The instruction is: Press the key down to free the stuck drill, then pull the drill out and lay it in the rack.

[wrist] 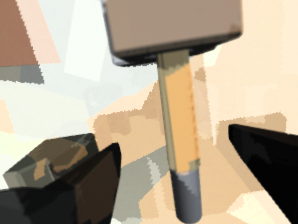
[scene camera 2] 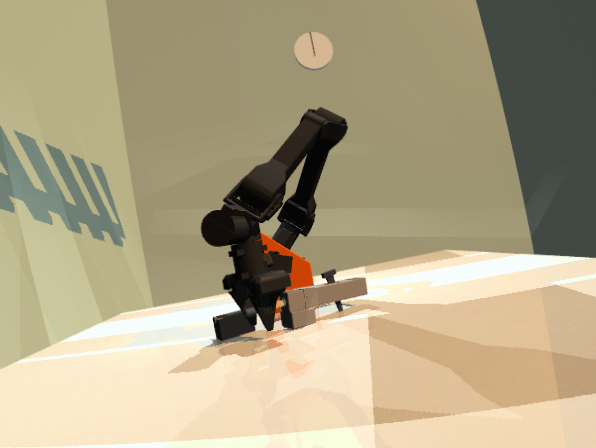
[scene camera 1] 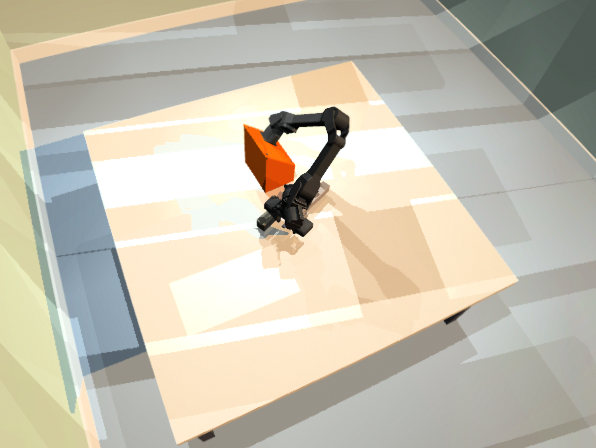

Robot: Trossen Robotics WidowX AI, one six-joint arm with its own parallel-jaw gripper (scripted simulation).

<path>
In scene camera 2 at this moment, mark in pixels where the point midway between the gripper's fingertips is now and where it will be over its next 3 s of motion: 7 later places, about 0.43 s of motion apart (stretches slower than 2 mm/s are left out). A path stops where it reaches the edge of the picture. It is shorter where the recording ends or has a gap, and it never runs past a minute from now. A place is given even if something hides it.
My gripper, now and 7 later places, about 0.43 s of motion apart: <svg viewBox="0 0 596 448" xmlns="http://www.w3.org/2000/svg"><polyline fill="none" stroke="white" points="261,327 261,326 261,326 256,327 247,329 236,331 226,332 226,329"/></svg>
</path>
